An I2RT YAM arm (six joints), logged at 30 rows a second.
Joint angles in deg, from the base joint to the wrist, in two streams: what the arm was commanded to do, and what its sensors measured. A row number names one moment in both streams.
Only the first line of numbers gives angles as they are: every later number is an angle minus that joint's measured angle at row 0.
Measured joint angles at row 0:
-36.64, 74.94, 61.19, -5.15, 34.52, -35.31
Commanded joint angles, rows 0 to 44:
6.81, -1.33, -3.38, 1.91, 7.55, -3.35
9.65, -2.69, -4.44, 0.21, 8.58, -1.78
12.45, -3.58, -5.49, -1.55, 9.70, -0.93
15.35, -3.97, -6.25, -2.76, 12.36, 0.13
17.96, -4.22, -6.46, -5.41, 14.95, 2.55
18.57, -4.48, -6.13, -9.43, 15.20, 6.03
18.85, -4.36, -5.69, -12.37, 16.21, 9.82
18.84, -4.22, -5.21, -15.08, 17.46, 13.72
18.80, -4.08, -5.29, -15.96, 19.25, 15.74
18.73, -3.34, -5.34, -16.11, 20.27, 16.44
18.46, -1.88, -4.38, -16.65, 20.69, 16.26
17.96, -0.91, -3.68, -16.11, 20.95, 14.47
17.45, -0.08, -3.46, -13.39, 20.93, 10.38
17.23, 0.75, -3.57, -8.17, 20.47, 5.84
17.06, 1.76, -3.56, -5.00, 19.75, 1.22
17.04, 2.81, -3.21, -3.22, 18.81, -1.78
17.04, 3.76, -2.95, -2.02, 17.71, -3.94
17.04, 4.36, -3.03, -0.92, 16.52, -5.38
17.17, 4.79, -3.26, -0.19, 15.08, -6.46
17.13, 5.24, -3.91, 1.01, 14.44, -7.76
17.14, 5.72, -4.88, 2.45, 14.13, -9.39
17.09, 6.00, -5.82, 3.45, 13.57, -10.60
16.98, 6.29, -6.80, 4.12, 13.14, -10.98
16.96, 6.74, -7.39, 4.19, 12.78, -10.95
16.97, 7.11, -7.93, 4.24, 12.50, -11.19
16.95, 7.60, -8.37, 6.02, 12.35, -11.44
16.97, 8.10, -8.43, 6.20, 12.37, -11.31
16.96, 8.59, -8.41, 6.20, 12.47, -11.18
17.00, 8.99, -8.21, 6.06, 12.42, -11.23
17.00, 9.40, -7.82, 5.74, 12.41, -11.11
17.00, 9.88, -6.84, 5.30, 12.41, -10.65
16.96, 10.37, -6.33, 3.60, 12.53, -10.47
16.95, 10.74, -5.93, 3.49, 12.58, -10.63
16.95, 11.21, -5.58, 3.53, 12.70, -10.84
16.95, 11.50, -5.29, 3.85, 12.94, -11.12
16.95, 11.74, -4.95, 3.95, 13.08, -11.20
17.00, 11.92, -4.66, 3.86, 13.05, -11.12
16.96, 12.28, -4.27, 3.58, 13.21, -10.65
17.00, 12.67, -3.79, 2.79, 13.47, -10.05
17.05, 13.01, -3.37, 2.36, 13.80, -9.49
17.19, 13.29, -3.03, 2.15, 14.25, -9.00
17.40, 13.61, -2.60, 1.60, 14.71, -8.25
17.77, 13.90, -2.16, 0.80, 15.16, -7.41
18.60, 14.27, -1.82, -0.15, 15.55, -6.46
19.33, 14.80, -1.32, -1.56, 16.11, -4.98
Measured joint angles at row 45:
17.29, 13.59, -4.68, 1.12, 13.47, -9.03
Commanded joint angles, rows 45 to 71:
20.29, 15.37, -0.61, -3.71, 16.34, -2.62
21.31, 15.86, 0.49, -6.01, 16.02, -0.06
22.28, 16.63, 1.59, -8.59, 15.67, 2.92
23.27, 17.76, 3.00, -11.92, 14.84, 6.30
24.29, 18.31, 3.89, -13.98, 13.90, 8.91
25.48, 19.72, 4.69, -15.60, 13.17, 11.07
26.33, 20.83, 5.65, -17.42, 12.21, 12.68
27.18, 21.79, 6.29, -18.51, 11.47, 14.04
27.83, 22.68, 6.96, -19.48, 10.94, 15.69
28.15, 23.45, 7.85, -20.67, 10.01, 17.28
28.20, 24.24, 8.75, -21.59, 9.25, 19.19
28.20, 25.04, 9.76, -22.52, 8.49, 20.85
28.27, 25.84, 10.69, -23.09, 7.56, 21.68
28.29, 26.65, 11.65, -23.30, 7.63, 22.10
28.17, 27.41, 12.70, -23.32, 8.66, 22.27
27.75, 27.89, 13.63, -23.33, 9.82, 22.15
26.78, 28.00, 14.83, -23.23, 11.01, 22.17
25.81, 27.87, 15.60, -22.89, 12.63, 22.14
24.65, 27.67, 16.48, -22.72, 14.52, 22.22
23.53, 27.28, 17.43, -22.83, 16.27, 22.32
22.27, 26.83, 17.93, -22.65, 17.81, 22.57
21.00, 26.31, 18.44, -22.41, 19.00, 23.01
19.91, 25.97, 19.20, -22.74, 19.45, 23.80
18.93, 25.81, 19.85, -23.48, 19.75, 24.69
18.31, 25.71, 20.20, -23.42, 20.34, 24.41
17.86, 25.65, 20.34, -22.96, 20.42, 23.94
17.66, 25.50, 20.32, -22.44, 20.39, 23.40
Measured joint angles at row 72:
19.67, 28.30, 18.10, -23.54, 16.51, 21.57
